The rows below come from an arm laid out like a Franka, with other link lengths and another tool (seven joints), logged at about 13 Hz.
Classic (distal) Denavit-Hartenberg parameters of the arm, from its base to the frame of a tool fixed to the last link. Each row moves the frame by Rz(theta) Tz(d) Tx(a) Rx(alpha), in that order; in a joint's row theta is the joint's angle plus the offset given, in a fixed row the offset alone. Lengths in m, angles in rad.
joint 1: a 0; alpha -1.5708; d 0.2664; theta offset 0
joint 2: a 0; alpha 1.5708; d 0; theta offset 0
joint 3: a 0.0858; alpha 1.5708; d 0.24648; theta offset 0
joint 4: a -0.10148; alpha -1.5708; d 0; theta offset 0
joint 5: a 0; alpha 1.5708; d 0.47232; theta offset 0
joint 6: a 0.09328; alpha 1.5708; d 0; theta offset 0
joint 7: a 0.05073; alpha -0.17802; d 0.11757; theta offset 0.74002
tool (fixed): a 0; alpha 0; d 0.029; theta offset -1.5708
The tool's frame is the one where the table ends.
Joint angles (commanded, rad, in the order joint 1, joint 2, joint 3, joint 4, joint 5, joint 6, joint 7), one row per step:
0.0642, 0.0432, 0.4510, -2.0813, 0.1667, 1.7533, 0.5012
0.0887, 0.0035, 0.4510, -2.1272, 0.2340, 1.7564, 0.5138
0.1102, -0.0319, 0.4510, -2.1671, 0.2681, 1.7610, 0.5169
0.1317, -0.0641, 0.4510, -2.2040, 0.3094, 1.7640, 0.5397
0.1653, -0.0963, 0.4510, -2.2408, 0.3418, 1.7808, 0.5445
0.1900, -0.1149, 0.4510, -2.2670, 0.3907, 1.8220, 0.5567
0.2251, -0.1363, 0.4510, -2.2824, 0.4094, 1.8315, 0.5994
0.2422, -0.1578, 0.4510, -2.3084, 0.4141, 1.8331, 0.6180
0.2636, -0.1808, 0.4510, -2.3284, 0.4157, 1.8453, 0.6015
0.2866, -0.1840, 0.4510, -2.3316, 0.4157, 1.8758, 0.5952
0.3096, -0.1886, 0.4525, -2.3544, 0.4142, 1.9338, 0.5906
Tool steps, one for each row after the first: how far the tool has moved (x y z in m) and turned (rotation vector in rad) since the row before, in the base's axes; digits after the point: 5 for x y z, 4 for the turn. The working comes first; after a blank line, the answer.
Tool pose at each row, in the base's axes (x y z in m, rotation vector in rad; the steps are taken from these numbers as rounded here):
0.52931, 0.26904, 0.16921, -2.7156, -1.1680, 0.8261
0.50759, 0.28138, 0.16687, -2.6841, -1.1328, 0.8359
0.49122, 0.28898, 0.16553, -2.6711, -1.1306, 0.8417
0.47392, 0.29633, 0.16399, -2.6638, -1.0952, 0.8534
0.45662, 0.30892, 0.16266, -2.6536, -1.1061, 0.8440
0.44596, 0.32159, 0.16054, -2.6422, -1.0771, 0.8023
0.43095, 0.33487, 0.16451, -2.6563, -1.0532, 0.7985
0.41980, 0.33616, 0.16269, -2.6693, -1.0446, 0.8112
0.41222, 0.34194, 0.16439, -2.6665, -1.0931, 0.7898
0.40877, 0.35290, 0.16570, -2.6655, -1.1300, 0.7481
0.40430, 0.36075, 0.15959, -2.6747, -1.1581, 0.6923

-0.02172, 0.01234, -0.00234, 0.0253, 0.0264, -0.0225
-0.01637, 0.00760, -0.00134, 0.0078, 0.0097, -0.0007
-0.01730, 0.00735, -0.00154, 0.0046, 0.0155, -0.0228
-0.01730, 0.01259, -0.00133, 0.0113, -0.0014, 0.0064
-0.01066, 0.01267, -0.00212, 0.0326, -0.0099, -0.0251
-0.01501, 0.01328, 0.00397, -0.0067, -0.0044, -0.0171
-0.01115, 0.00129, -0.00182, -0.0155, 0.0017, -0.0044
-0.00758, 0.00578, 0.00170, 0.0062, -0.0179, 0.0308
-0.00345, 0.01096, 0.00131, 0.0149, -0.0272, 0.0205
-0.00447, 0.00785, -0.00611, 0.0135, -0.0380, 0.0128

